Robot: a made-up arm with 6 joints.
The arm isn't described. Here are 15 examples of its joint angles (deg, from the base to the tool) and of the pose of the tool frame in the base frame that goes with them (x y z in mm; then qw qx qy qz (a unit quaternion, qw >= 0)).
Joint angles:
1: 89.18 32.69 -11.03 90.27 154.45 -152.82
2: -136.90 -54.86 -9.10 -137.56 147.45 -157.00
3: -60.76 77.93 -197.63 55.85 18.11 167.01
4: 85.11 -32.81 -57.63 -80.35 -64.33 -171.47
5: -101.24 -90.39 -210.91 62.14 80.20 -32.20
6: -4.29 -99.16 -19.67 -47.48 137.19 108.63
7: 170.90 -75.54 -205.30 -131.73 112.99 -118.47
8: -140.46 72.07 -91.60 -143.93 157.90 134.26
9: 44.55 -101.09 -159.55 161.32 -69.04 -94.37
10: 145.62 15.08 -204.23 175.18 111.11 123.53
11: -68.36 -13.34 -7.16 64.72 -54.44 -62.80
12: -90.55 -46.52 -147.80 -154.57 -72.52 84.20
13: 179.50 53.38 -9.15 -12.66 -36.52 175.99
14: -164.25 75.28 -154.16 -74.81 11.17 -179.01
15: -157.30 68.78 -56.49 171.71 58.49 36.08
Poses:
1: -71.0 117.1 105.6 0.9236 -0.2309 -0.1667 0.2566
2: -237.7 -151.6 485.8 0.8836 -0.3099 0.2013 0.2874
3: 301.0 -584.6 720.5 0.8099 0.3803 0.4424 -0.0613
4: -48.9 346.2 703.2 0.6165 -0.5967 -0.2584 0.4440
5: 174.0 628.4 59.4 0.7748 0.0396 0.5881 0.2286
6: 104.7 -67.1 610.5 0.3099 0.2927 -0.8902 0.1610
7: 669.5 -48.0 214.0 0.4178 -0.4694 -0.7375 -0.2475
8: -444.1 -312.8 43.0 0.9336 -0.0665 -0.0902 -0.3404
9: -470.4 -498.0 387.1 0.8725 0.1483 0.1117 -0.4520
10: 115.0 -86.6 1021.0 0.3304 -0.1339 0.8566 -0.3730
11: 33.3 -282.8 227.4 0.5325 0.6448 -0.5438 0.0702
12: 35.4 287.5 958.9 0.8599 0.4670 0.1729 0.1124
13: -24.9 -16.9 -7.3 0.0740 0.9886 0.1143 0.0640
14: -753.6 -249.3 374.8 0.3607 -0.5991 -0.5105 0.5004
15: -243.0 -106.1 -152.1 0.2285 0.9180 -0.0483 -0.3204
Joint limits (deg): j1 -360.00..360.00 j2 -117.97..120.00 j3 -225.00..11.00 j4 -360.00..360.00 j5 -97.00..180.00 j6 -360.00..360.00
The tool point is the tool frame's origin. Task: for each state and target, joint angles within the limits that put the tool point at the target. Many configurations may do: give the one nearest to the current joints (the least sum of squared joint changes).
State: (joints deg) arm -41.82 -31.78 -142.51 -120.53 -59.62 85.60
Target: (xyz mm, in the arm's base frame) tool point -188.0 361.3 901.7
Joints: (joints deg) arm -53.20 -52.62 -151.23 -120.24 -72.04 85.60
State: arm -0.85 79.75 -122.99 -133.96 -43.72 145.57
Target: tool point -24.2 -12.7 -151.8
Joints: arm 15.63 107.00 -70.81 -184.03 -50.64 145.57
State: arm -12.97 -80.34 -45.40 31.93 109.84 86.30
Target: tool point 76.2 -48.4 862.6
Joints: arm -41.18 -70.99 -66.45 11.32 97.53 86.30
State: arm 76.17 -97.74 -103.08 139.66 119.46 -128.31
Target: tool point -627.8 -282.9 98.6
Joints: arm 28.69 -117.97 -153.29 138.79 133.36 -128.31
